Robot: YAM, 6 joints.
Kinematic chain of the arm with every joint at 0, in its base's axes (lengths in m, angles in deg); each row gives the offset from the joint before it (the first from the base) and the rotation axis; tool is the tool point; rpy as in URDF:
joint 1: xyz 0 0 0.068 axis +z
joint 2: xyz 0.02 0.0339 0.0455 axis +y
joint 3: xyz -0.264 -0.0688 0 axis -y
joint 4: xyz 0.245 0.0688 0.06 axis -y
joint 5: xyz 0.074 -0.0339 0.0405 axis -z
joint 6: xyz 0.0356 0 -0.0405 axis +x
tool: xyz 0 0 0 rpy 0 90 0
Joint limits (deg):
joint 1: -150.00..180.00
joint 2: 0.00..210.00
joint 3: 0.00..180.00
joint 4: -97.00..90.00
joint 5: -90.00..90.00
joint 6: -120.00..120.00
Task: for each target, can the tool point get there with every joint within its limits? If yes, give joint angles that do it. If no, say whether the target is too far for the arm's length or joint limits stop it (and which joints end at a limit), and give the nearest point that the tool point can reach.
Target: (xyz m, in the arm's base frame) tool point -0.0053 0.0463 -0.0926
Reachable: yes | joints 62.75 169.43 23.84 8.15 -46.64 -35.44
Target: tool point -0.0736 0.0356 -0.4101
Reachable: no: joint limits stop it (at a limit: joint 2) | nearest point -0.0961 0.0465 -0.3514 | short by 0.064 m
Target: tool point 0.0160 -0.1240 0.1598
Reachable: yes | joints -78.90 52.26 25.74 -52.71 13.27 46.49
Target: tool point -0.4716 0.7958 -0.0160
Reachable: no: too far | nearest point -0.3260 0.5502 0.0249 | short by 0.288 m
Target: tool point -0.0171 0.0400 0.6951
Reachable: yes | joints 75.30 77.67 130.25 55.64 -48.70 50.80
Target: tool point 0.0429 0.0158 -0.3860
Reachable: no: joint limits stop it (at a limit: joint 2) | nearest point 0.0692 0.0255 -0.3353 | short by 0.058 m
